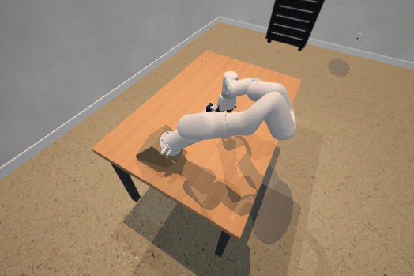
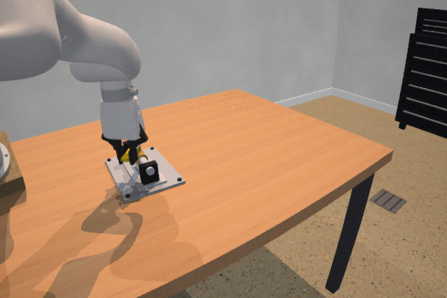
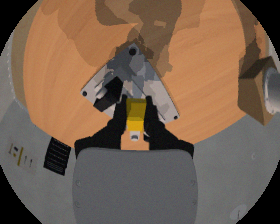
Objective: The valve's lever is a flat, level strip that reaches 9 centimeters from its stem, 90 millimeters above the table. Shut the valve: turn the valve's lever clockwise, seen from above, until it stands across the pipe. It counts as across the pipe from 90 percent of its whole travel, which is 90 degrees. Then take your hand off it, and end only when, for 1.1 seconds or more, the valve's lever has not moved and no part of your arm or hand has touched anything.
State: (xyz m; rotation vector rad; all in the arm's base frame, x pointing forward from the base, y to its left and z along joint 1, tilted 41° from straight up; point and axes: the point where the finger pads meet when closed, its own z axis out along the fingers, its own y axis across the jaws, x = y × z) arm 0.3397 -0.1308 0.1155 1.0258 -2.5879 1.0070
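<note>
My hand is 50 mm short of the plate, 50 mm to the right of it and 90 mm above it.
</note>
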